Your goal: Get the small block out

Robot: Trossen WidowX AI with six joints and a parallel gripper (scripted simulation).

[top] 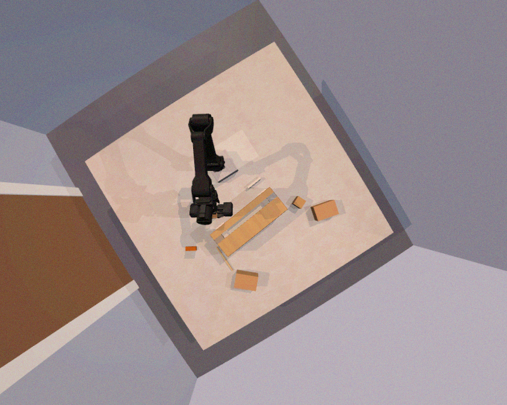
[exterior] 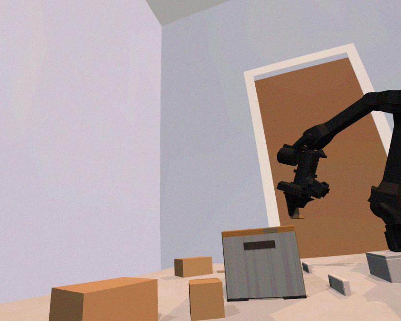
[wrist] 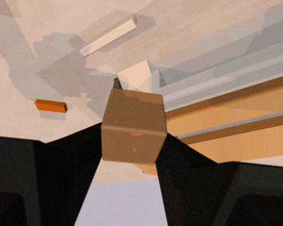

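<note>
Right now the tan block is 10 mm behind my gripper tip and 10 mm above it. Round my gripper tip: thin stick: 240 mm ahead, 70 mm to the right, 170 mm below; clear-fronted wooden box: 50 mm ahead, 130 mm to the left, 110 mm below; orange piece: 110 mm ahead, 220 mm to the right, 170 mm below.
</note>
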